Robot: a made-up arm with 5 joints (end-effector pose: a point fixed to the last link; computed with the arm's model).
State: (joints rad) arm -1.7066 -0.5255 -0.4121 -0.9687 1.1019
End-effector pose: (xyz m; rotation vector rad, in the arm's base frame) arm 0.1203 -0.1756 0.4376 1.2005 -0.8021 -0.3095
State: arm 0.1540 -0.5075 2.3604 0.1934 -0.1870
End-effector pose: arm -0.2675 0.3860 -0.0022 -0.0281 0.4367 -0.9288
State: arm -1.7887 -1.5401 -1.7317 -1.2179 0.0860
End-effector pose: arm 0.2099 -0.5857 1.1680 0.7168 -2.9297 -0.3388
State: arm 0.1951 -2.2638 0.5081 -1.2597 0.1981
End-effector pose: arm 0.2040 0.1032 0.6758 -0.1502 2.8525 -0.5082
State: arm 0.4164 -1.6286 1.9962 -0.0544 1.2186
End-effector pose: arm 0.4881 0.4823 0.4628 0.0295 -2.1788 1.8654
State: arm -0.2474 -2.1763 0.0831 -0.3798 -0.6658
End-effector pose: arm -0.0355 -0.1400 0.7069 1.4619 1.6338 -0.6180
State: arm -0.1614 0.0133 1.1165 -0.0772 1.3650
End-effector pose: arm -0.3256 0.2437 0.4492 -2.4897 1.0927 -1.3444
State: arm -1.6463 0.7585 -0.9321 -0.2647 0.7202
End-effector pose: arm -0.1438 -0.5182 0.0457 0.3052 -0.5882 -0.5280
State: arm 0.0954 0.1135 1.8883 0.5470 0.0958
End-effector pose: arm -0.5320 0.0131 0.3178 -0.3569 0.9058 -0.2149
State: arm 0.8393 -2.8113 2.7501 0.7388 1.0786
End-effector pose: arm 0.8205 0.1676 0.3602 -0.6391 -1.2843 1.7729
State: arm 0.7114 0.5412 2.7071 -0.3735 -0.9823
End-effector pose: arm -0.0481 0.3953 -0.1064 0.2823 -0.4190 0.1796
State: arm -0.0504 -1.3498 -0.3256 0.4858 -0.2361
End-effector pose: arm 0.1822 -0.4962 0.6463 1.4679 2.3742 0.1344
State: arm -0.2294 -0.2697 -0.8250 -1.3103 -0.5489
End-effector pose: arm 0.4121 -0.2148 0.5146 1.4191 -2.1600 -1.2604
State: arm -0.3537 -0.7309 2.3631 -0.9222 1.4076
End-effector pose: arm -0.0019 -0.1225 -0.3338 0.6225 -0.2408 2.1610
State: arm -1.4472 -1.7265 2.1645 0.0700 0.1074
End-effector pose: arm 0.0071 -0.6399 -0.0005 -0.7690 -0.6251 -2.4608
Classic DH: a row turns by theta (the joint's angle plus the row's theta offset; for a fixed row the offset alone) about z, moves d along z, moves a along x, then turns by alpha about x. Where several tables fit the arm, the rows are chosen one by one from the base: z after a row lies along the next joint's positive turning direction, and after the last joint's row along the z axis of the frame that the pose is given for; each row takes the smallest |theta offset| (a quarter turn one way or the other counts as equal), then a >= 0, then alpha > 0; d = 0 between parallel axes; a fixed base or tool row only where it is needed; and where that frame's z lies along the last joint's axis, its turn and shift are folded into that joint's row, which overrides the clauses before.
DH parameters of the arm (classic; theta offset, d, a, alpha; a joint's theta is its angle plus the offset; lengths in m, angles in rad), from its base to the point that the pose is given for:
base (fixed): 1.2386 0.6573 -0.1272 1.56
joint 1: -0.121 0.0077 0.0887 -1.6974
joint 2: -1.2529 -0.4851 0.0203 1.7293
joint 3: -0.0917 -0.0006 0.1483 1.5708
joint 4: -1.0122 0.1939 0.1853 2.8402
joint 5: -0.8488 0.5315 0.1286 -2.6954
tool (fixed): 2.4045 -0.1839 0 0

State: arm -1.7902 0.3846 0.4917 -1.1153 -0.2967
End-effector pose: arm -0.1834 -0.0862 0.6615 1.6177 -0.8344 0.1375
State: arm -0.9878 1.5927 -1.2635 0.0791 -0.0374
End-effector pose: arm -0.4255 -0.2947 -0.1109 0.7462 -0.3556 0.2737
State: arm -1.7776 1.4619 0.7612 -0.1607 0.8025
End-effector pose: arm -0.2221 0.0051 0.7711 1.7925 -0.0437 -0.7482
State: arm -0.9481 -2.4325 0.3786 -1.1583 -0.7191
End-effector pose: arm 0.0223 -0.0293 0.4894 0.4936 1.6215 -1.6859
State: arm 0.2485 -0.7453 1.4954 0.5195 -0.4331
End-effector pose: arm -0.2491 0.3368 0.5108 0.6578 1.0282 -0.4156
